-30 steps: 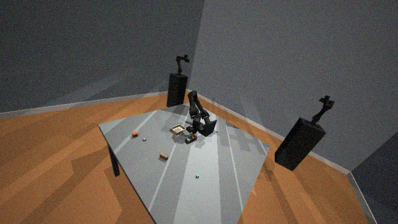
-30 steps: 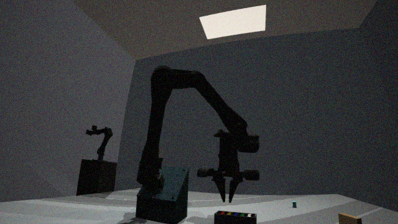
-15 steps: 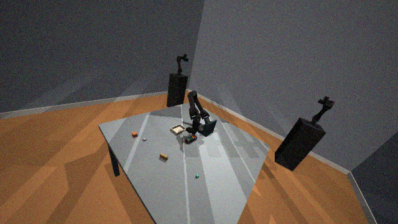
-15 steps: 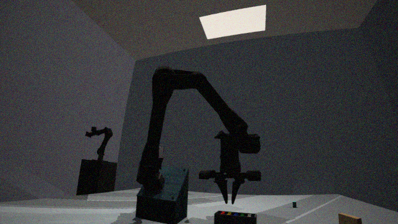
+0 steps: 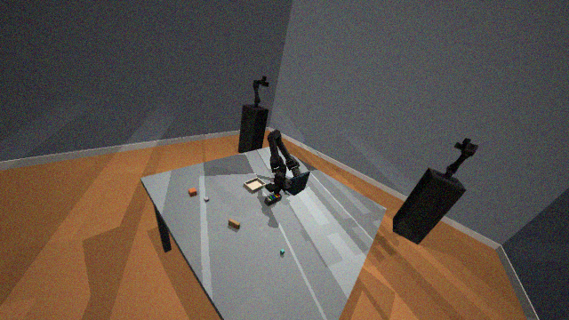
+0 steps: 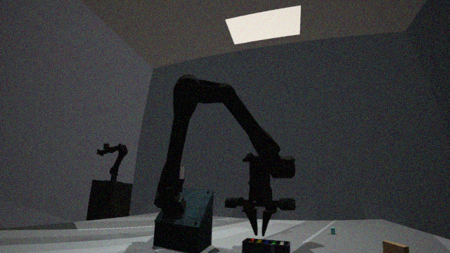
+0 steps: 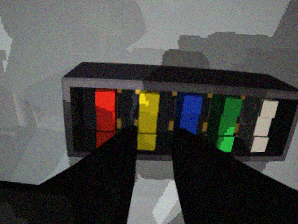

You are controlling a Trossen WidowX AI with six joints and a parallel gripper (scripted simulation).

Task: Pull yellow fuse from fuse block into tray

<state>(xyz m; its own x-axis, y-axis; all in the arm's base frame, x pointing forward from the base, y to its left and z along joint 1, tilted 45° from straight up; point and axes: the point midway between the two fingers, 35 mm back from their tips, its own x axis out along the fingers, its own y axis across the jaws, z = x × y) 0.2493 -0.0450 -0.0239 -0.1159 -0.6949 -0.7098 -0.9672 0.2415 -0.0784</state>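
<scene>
Now: gripper tip 30 mm above the yellow fuse. Round my gripper tip: red fuse: 30 mm below, 20 mm behind; green fuse: 40 mm ahead, 30 mm below, 10 mm to the right; blue fuse: 30 mm below, 20 mm ahead.
</scene>
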